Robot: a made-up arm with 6 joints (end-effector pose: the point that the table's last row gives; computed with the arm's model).
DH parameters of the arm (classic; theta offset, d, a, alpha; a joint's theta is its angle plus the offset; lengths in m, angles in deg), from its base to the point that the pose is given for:
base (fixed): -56.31 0 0.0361 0
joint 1: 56.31 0.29 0 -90
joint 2: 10.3 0 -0.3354 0
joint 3: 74.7 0.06 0.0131 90
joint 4: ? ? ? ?
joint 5: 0 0.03 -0.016 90
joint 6: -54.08 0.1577 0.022 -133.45
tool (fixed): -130.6 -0.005 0 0
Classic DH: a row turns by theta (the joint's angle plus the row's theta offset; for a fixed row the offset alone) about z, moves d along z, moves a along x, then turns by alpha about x.
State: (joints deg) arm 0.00 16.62 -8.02 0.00 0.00 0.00
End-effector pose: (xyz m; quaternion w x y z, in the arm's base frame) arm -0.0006 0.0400 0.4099 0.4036 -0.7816 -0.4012 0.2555
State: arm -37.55 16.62 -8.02 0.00 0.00 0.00
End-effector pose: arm 0.0463 0.0381 0.4099 0.4644 -0.8691 -0.1283 0.1120
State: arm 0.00 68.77 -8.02 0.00 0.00 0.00
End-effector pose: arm 0.1020 0.0400 0.3799 0.5389 -0.5897 -0.1829 0.5731
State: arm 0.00 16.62 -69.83 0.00 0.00 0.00
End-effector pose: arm -0.1194 0.0400 0.6721 0.1403 -0.8019 -0.5515 -0.1822
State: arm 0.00 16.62 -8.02 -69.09 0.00 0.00
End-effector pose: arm -0.0012 0.0324 0.4014 0.1190 0.8579 0.2136 -0.4519
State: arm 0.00 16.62 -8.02 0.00 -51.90 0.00
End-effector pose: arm -0.0592 0.0400 0.5384 0.1874 -0.8146 -0.5373 -0.1122
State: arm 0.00 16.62 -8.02 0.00 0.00 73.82
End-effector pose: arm -0.0014 0.0640 0.3980 0.8008 -0.3981 -0.4444 -0.0513
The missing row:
joint 4: 0 0.1187 0.0073 -90
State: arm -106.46 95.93 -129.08 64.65 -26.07 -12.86
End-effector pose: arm -0.0621 -0.2991 0.7921 0.0111 0.8040 -0.0675 0.5907
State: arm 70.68 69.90 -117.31 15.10 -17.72 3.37
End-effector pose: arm -0.0082 0.0654 0.8560 0.3258 -0.1933 -0.9150 -0.1390
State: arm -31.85 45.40 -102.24 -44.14 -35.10 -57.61
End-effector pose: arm -0.0135 0.1590 0.8008 0.5394 0.7694 -0.3185 0.1254
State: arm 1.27 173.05 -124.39 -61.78 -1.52 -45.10
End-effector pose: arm 0.5470 0.0635 0.0694 0.3606 0.5563 0.2203 -0.7155
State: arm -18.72 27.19 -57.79 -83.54 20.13 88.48
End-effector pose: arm 0.0072 -0.0276 0.6018 0.3346 -0.8899 -0.2616 -0.1663
